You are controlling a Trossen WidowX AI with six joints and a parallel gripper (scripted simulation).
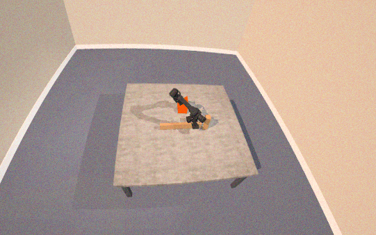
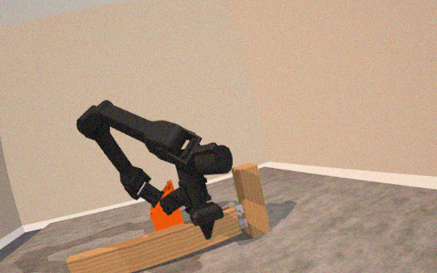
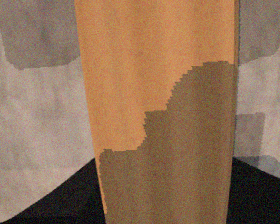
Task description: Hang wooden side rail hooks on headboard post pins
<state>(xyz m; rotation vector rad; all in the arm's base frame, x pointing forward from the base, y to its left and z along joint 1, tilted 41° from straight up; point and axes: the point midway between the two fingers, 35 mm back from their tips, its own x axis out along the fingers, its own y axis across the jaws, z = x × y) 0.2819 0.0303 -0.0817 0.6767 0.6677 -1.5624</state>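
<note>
Now: gripper tip 13 cm to the right of the headboard post, 4 cm below it and 1 cm short of it.
</note>
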